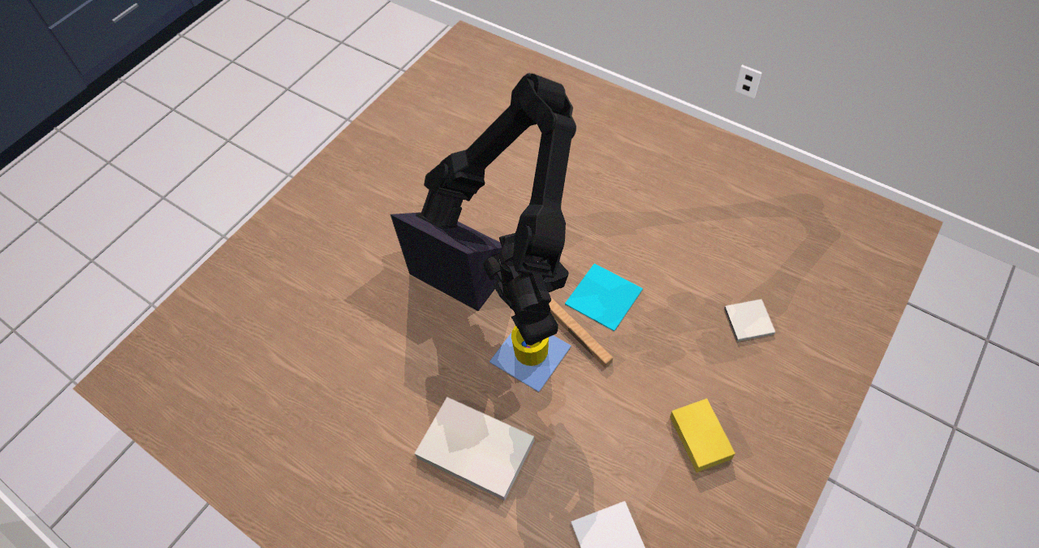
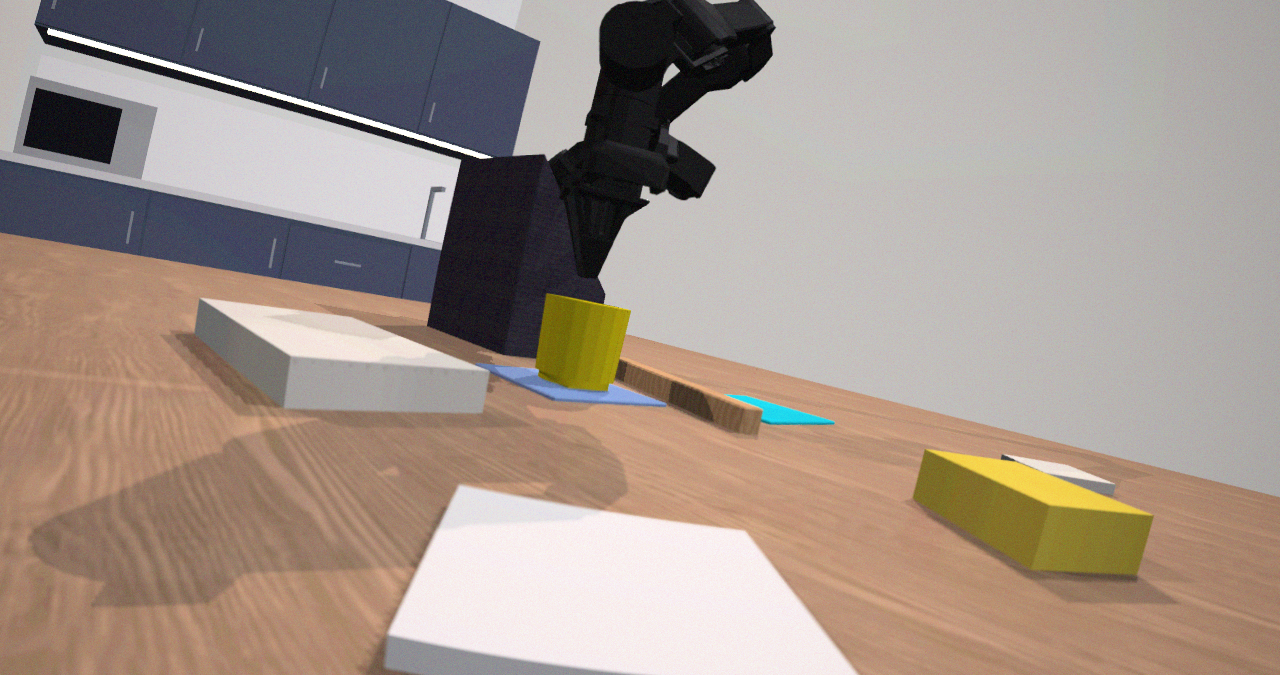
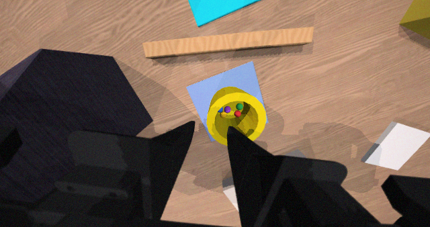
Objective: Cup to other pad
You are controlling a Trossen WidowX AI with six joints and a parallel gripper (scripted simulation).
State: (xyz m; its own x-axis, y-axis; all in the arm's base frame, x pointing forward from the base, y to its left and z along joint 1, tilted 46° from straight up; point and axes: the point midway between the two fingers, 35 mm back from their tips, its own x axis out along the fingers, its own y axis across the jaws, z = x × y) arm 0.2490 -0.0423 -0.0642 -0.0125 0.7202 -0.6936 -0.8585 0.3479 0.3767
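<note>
My gripper tip is 60 mm above the yellow cup, 20 mm short of it and 10 mm to the left of it. Round my gripper tip: red marble: 80 mm below, 30 mm to the right, 30 mm ahead; green marble: 80 mm below, 40 mm ahead, 20 mm to the right; blue pad: 100 mm below, 30 mm ahead, 20 mm to the right.
</note>
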